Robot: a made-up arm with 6 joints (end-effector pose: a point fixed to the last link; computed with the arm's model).
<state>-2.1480 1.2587 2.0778 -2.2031 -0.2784 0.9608</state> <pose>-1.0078 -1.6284 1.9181 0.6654 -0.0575 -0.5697 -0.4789</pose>
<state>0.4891 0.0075 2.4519 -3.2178 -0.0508 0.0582</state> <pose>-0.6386 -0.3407 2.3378 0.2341 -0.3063 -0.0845 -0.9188</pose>
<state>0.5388 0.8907 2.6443 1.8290 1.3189 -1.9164</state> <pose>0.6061 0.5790 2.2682 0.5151 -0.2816 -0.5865 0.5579</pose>
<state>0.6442 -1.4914 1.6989 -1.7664 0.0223 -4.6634</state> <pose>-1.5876 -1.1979 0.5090 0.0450 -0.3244 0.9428 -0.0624</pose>
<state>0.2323 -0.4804 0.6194 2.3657 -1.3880 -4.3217</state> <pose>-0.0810 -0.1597 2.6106 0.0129 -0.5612 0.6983 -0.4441</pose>
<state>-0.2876 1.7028 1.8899 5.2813 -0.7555 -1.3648</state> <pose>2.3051 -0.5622 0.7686 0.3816 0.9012 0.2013 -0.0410</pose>
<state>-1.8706 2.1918 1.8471 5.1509 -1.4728 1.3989</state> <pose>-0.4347 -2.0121 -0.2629 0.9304 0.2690 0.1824 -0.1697</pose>
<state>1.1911 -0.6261 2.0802 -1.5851 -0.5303 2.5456</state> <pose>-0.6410 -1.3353 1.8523 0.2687 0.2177 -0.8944 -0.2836</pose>
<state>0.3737 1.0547 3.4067 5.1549 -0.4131 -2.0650</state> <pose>0.2908 0.1914 1.8781 0.0047 -0.4363 -0.1779 -0.8820</pose>
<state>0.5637 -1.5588 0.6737 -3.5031 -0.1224 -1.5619</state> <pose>-1.4435 -0.9226 1.4154 0.4643 0.0115 -0.7782 -0.4228</pose>
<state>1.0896 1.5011 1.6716 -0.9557 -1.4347 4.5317</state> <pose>0.9093 2.0887 0.9167 0.2816 0.3398 0.8958 -0.0529</pose>
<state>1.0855 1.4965 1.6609 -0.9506 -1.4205 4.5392</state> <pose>0.9204 2.0878 0.9161 0.2840 0.3462 0.8927 -0.0510</pose>
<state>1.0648 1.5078 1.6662 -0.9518 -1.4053 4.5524</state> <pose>0.9660 2.0725 0.8988 0.2842 0.3594 0.8875 -0.0483</pose>
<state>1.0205 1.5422 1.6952 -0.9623 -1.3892 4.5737</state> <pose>1.0591 2.0328 0.8579 0.2812 0.3822 0.8792 -0.0441</pose>
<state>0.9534 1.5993 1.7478 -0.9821 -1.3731 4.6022</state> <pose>1.1937 1.9610 0.7938 0.2754 0.4138 0.8668 -0.0386</pose>
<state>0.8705 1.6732 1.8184 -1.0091 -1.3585 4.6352</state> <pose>1.3484 1.8549 0.7135 0.2679 0.4510 0.8508 -0.0320</pose>
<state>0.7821 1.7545 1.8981 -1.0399 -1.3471 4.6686</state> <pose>1.4971 1.7226 0.6277 0.2599 0.4889 0.8323 -0.0247</pose>
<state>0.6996 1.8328 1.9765 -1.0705 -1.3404 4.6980</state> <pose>1.6179 1.5833 0.5480 0.2525 0.5227 0.8141 -0.0176</pose>
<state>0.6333 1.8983 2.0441 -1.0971 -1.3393 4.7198</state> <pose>1.7000 1.4615 0.4845 0.2461 0.5483 0.7992 -0.0115</pose>
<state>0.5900 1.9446 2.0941 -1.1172 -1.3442 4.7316</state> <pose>1.7439 1.3770 0.4426 0.2407 0.5631 0.7905 -0.0073</pose>
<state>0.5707 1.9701 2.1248 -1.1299 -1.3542 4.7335</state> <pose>1.7575 1.3367 0.4229 0.2363 0.5674 0.7888 -0.0052</pose>
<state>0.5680 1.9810 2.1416 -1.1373 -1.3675 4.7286</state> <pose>1.7531 1.3281 0.4178 0.2325 0.5644 0.7920 -0.0048</pose>
